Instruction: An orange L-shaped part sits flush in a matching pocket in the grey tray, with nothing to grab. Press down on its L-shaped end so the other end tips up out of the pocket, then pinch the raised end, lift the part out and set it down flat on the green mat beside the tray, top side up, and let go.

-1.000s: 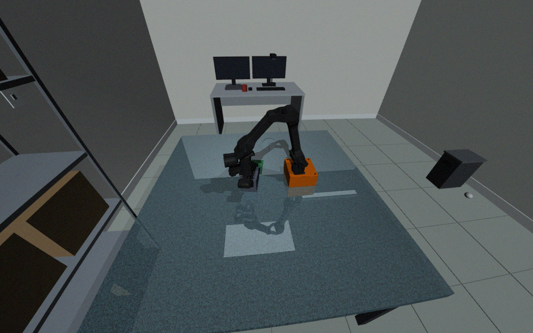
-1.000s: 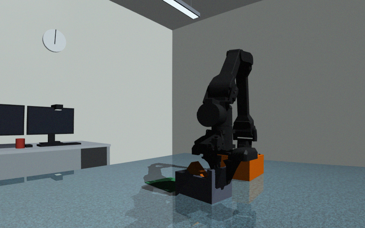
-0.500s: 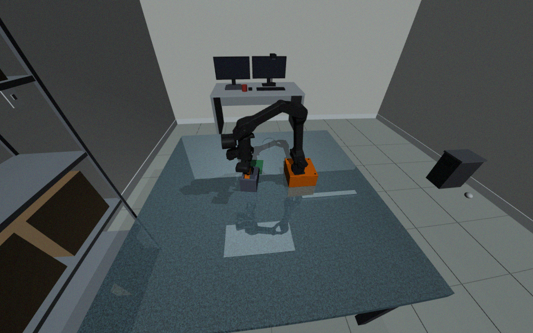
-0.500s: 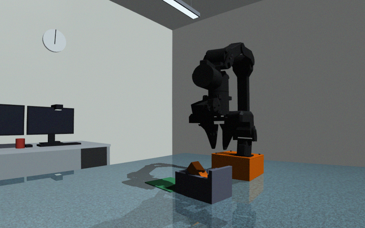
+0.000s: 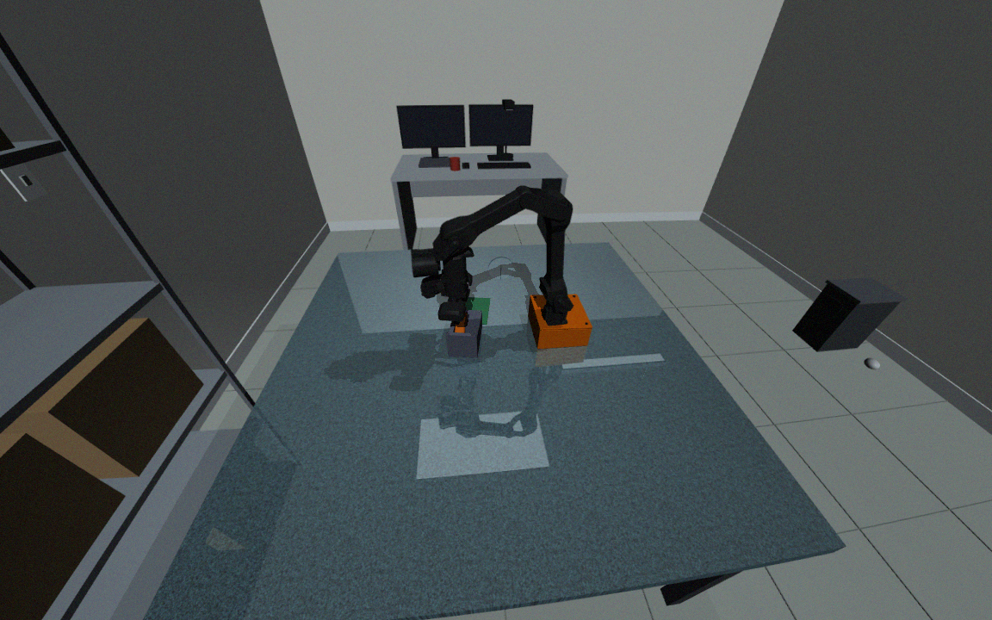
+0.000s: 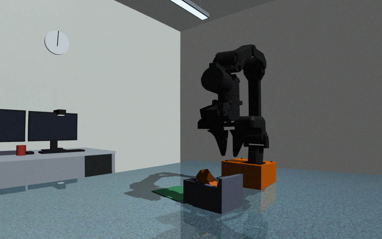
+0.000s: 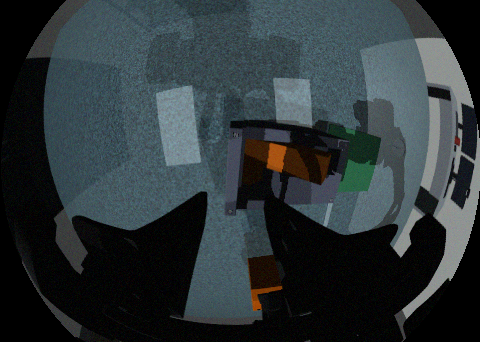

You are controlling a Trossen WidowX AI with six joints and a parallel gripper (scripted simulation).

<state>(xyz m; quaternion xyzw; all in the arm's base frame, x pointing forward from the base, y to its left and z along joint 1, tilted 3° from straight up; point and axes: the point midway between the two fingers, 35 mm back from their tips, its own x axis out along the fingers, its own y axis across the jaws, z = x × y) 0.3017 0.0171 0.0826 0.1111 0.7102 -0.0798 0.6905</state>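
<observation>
Right now the orange L-shaped part is 100 mm below my gripper tip, 40 mm to the right of it and 20 mm behind it. The rest, counted from my gripper tip: green mat (210 mm to the right, 160 mm below, 70 mm behind).
</observation>
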